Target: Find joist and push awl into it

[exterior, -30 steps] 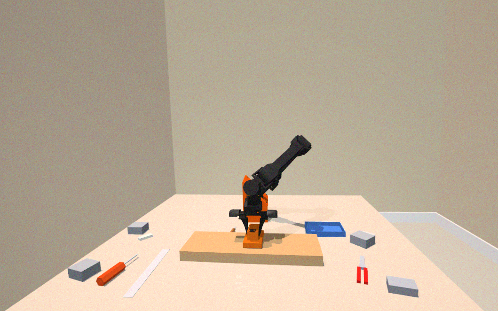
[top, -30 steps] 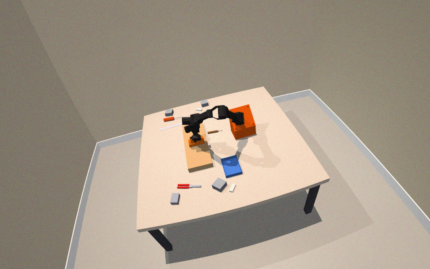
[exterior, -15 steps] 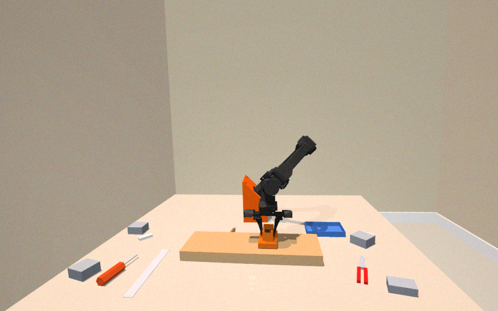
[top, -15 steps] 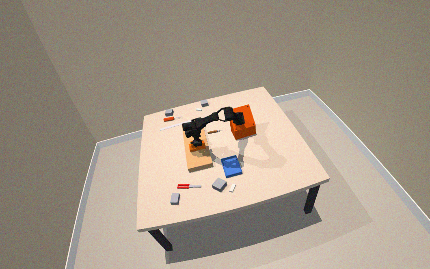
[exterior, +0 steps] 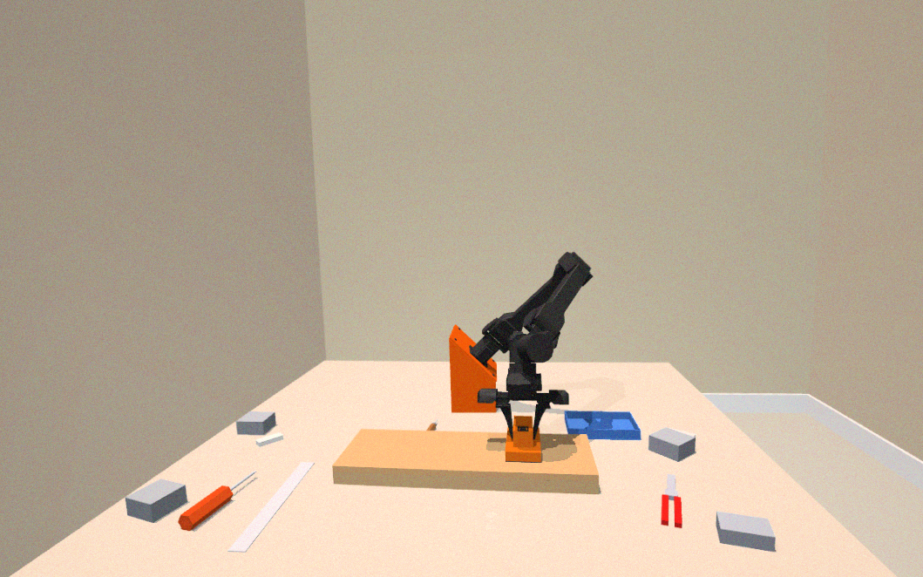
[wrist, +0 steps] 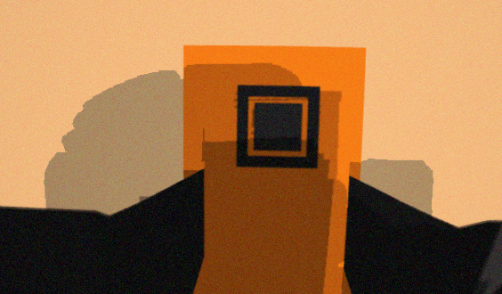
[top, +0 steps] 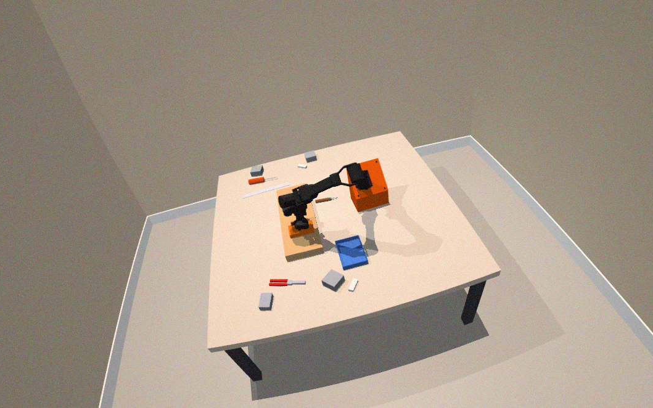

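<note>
Right now my gripper tip is 22 cm to the right of the blue tray, 18 cm past it and 5 cm above it. The rest, counted from my gripper tip: awl 22 cm behind, 20 cm to the right, 6 cm below; white ruler 48 cm to the right, 9 cm ahead, 7 cm below; stud finder 2 cm above, 1 cm ahead.
</note>
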